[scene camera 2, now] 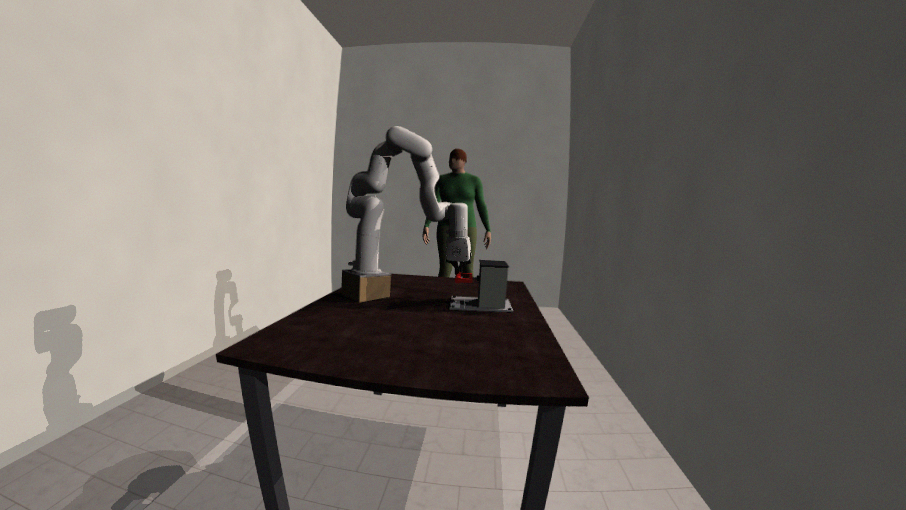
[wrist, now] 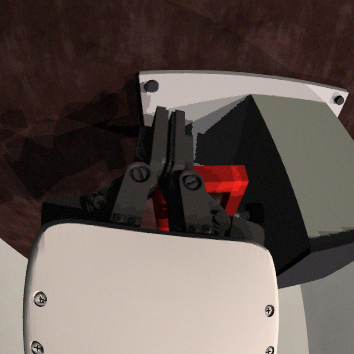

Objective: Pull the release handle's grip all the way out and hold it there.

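Note:
The release handle (scene camera 2: 464, 277) (wrist: 220, 179) is a red rectangular frame at the side of a grey-green box housing (scene camera 2: 492, 286) (wrist: 310, 165). In the wrist view its arm and the part nearest the box show to the right of the fingers. Its outer grip bar is mostly hidden under the fingers and their linkages. My gripper (scene camera 2: 459, 271) (wrist: 164, 124) is shut, its two dark fingers side by side with nothing seen held between them. It points down at the handle, over the grip side. Whether the fingers touch the red frame cannot be told.
The housing stands on a pale base plate (scene camera 2: 465, 307) (wrist: 210, 82) with dark bolts, on a dark brown table (scene camera 2: 405, 348) (wrist: 75, 40). The arm stands on a wooden block (scene camera 2: 374, 286) at the table's left. A person in green (scene camera 2: 461, 190) stands behind the table.

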